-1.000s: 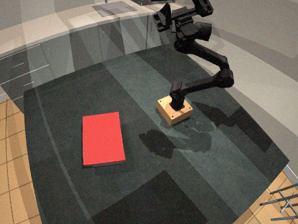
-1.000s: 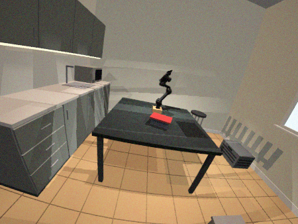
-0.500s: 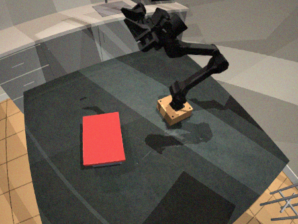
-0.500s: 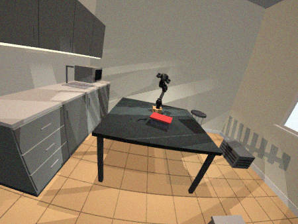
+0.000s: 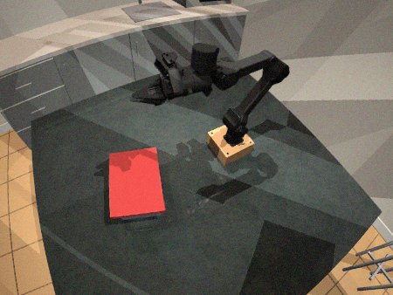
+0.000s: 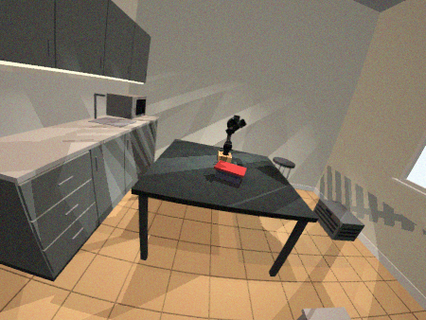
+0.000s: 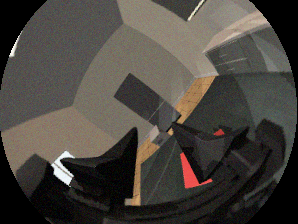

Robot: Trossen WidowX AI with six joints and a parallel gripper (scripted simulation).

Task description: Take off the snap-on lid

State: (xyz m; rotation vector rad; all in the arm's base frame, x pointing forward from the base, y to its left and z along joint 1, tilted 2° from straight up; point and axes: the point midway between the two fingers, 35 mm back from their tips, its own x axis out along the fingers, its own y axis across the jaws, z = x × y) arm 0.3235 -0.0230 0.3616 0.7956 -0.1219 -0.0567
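Right now the lid is 33 cm below my gripper tip, 6 cm ahead of it and 2 cm to the left of it. From my gripper tip the other things lie so: storage box: 37 cm below, 6 cm ahead, 2 cm to the left.
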